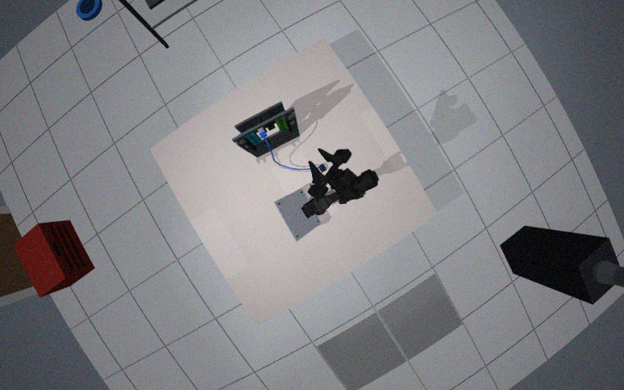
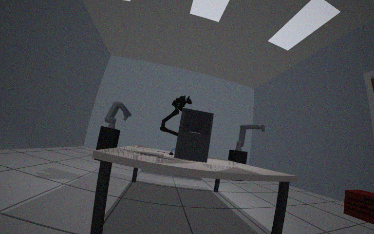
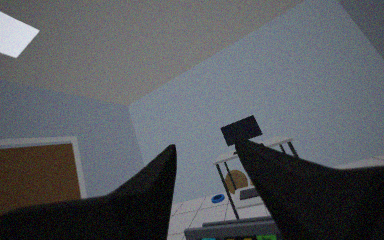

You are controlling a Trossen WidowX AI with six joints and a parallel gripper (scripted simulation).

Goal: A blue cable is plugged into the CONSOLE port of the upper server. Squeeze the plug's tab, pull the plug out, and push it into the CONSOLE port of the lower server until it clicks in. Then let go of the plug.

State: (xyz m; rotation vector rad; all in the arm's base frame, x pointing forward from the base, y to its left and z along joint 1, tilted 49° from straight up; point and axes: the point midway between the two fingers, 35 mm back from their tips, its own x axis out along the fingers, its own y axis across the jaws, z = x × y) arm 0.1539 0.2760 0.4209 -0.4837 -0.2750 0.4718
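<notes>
Right now my gripper tip is 260 mm short of the blue plug, 260 mm above it and 110 mm to the right of it.
</notes>
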